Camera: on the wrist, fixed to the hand. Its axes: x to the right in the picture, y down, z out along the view.
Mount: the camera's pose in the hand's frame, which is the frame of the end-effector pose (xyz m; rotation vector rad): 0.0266 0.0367 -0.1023 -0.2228 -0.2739 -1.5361
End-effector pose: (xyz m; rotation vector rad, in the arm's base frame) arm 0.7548 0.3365 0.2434 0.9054 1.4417 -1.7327
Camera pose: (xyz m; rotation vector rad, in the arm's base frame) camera 0.7806 0.4304 0.1883 0.7493 -1.9302 2.0536
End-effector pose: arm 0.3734 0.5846 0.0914 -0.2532 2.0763 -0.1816
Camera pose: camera 0.2678 0.6158 0.1110 -1.8403 1.2144 -0.7558
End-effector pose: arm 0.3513 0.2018 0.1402 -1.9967 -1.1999 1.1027
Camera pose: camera 0.4623 0.2045 0.1538 -0.4999 -2.3435 0.3736
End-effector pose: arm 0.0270 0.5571 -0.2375 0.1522 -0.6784 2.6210
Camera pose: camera -0.0127 0.5877 -0.3375 0.6542 -0.5522 1.0537
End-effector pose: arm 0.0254 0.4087 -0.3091 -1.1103 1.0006 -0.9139
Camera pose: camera -0.0610 0.3634 -0.3639 -2.1477 -0.1857 -1.7550
